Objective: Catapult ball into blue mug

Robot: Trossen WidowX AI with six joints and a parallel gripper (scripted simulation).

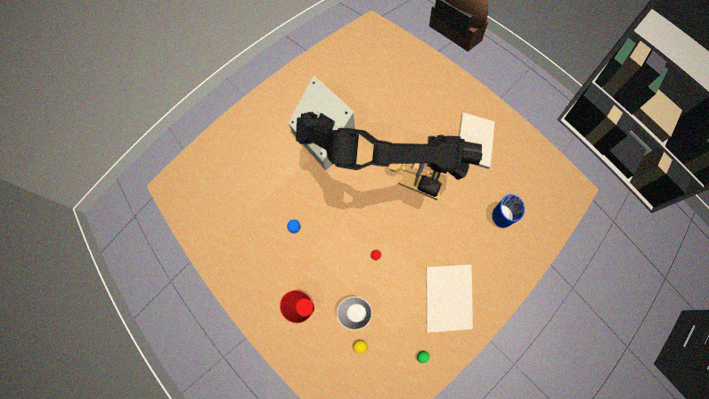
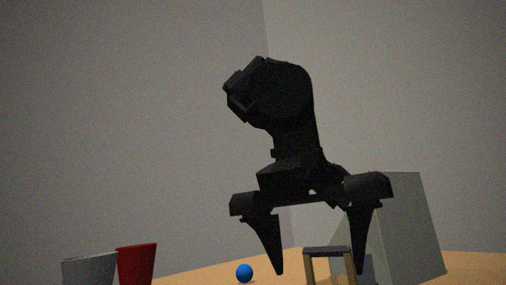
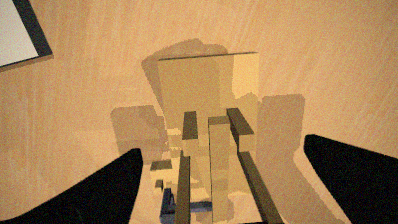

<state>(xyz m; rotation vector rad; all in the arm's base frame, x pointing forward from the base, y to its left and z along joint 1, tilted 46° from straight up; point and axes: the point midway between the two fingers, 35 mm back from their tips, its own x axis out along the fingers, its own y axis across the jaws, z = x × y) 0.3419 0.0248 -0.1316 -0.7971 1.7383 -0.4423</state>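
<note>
Right now the red ball is 29 cm to the right of my gripper tip, 7 cm below it and 2 cm ahead of it. From my gripper tip the other things lie so: blue mug: 27 cm ahead, 9 cm to the left, 6 cm below; wooden catapult: 7 cm behind, 3 cm below, 1 cm to the right; dark grey lever: 10 cm behind, 3 cm below, 1 cm to the left.
</note>
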